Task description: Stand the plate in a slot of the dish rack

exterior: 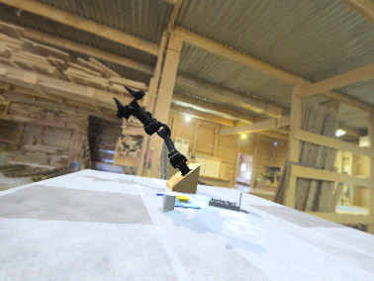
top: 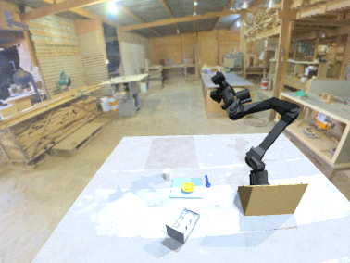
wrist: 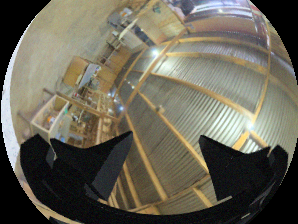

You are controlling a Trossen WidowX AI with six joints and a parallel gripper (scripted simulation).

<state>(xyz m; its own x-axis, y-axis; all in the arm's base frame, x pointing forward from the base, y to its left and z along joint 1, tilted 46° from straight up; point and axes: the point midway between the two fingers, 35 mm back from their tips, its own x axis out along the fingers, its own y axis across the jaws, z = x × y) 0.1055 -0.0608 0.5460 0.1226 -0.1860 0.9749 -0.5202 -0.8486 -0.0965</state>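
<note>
Now: gripper tip 450 mm above the plate, 380 mm to the right of it and 180 mm short of it. The rest, counted from my gripper tip: dish rack 570 mm to the left, 450 mm below, 180 mm ahead; then white cup 440 mm below, 300 mm to the left, 290 mm ahead.
</note>
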